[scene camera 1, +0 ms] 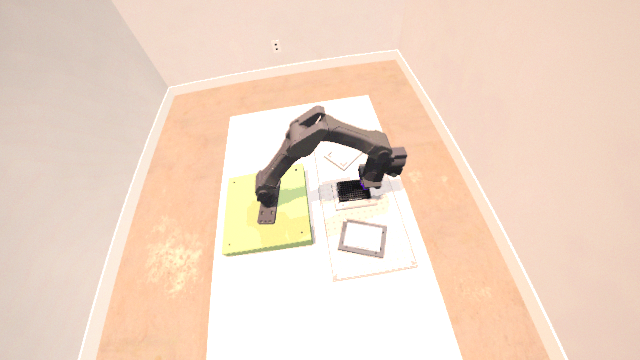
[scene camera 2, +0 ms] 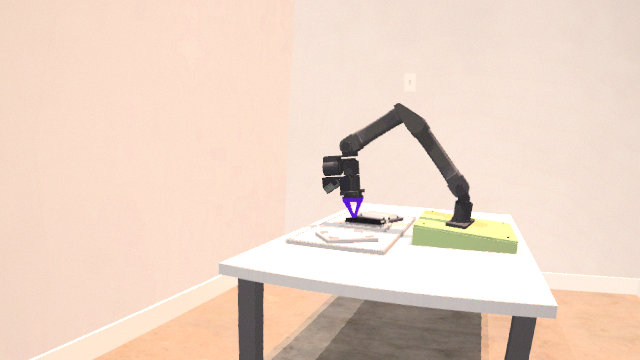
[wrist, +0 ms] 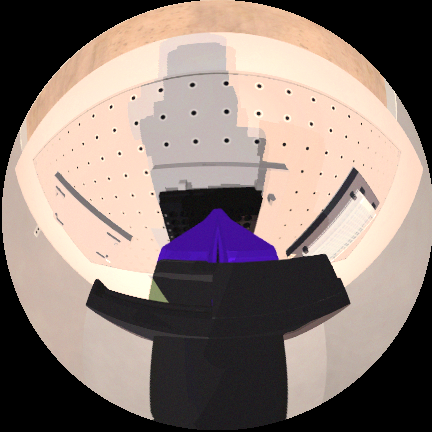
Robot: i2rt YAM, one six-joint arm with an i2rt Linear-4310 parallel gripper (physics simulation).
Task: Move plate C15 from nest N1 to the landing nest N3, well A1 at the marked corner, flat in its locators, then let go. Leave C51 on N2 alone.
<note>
My gripper grips a black plate. I also see a grey-framed white plate and a pegboard.
</note>
